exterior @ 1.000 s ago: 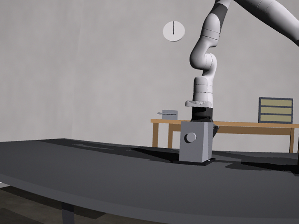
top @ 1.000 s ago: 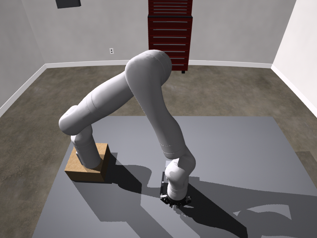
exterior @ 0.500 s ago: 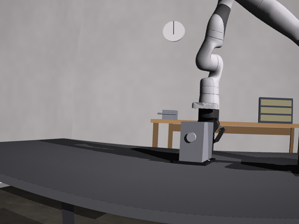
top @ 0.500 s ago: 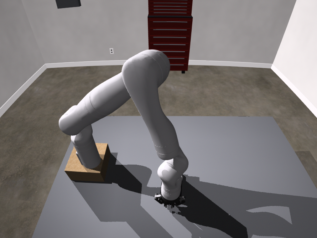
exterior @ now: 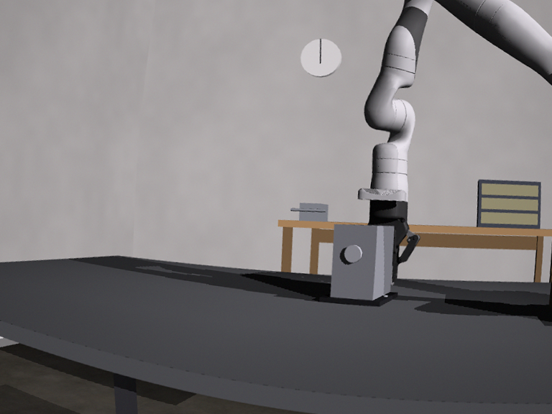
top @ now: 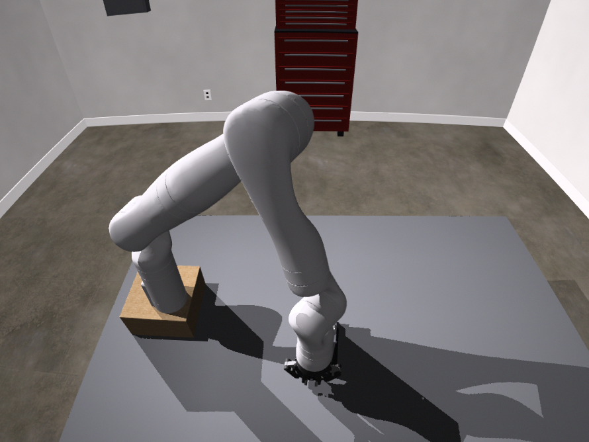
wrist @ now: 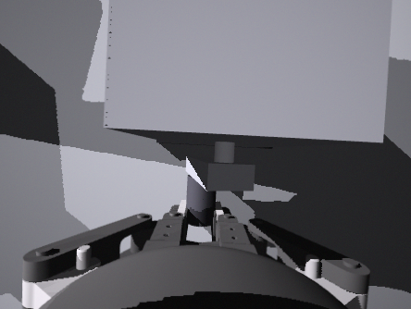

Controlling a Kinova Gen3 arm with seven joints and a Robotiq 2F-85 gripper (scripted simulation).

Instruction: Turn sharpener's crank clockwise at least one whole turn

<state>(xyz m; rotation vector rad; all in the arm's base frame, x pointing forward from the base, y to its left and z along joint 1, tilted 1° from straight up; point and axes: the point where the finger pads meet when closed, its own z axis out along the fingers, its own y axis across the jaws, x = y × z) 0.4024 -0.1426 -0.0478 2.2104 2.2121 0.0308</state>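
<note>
Now: hand 2 cm to the right of the crank knob. From my hand the other things lie so: sharpener crank 2 cm to the left, 1 cm above.
</note>
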